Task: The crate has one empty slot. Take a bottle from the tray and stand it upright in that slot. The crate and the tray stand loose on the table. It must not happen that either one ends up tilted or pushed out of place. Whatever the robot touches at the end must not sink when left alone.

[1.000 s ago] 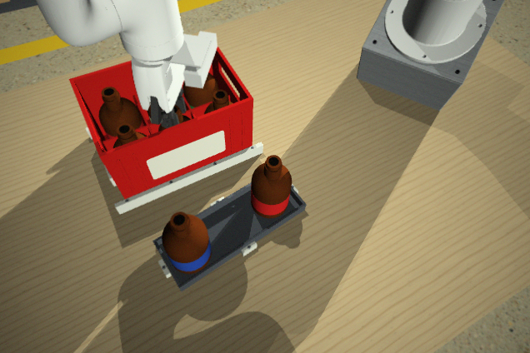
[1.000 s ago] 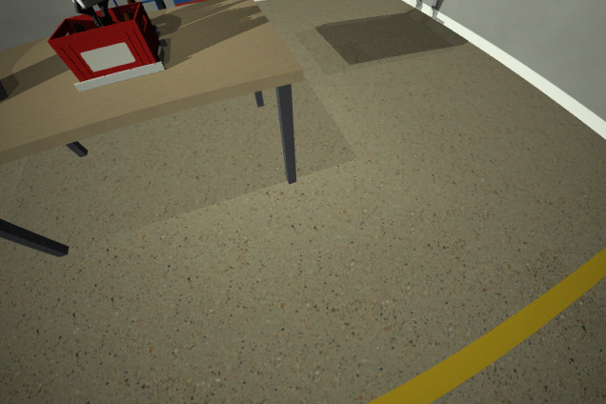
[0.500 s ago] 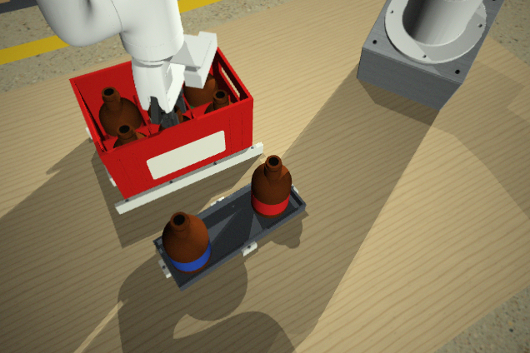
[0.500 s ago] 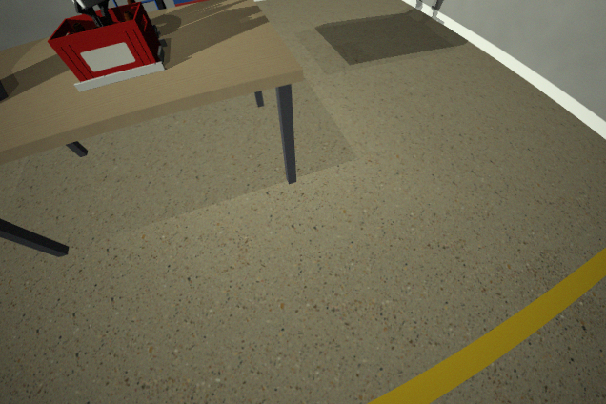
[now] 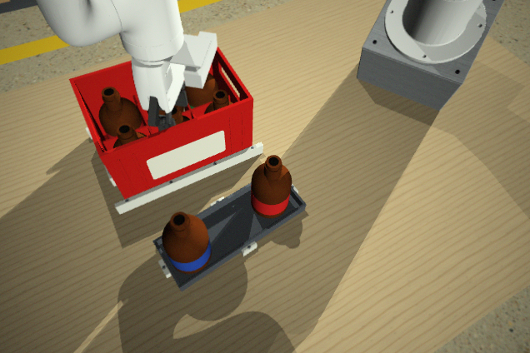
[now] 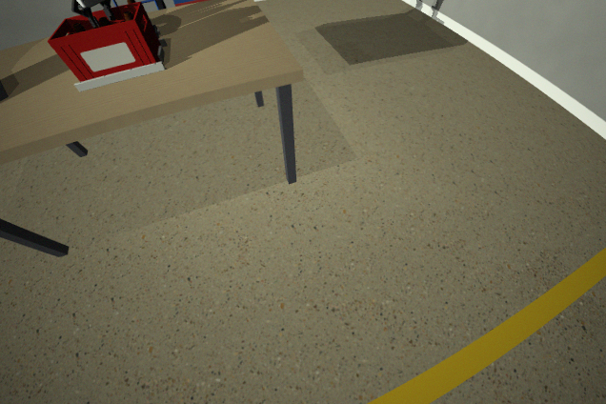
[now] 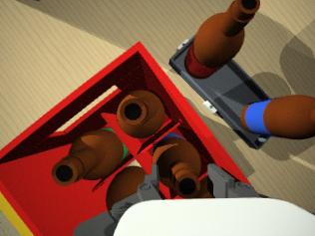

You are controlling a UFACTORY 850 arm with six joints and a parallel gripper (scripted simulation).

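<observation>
Right now the red crate is 40 mm to the right of my hand and 80 mm below it. From my hand the other things lie so: grey tray 40 mm behind, 180 mm to the left, 150 mm below; then blue-banded bottle 50 mm ahead, 200 mm to the left, 70 mm below.
</observation>
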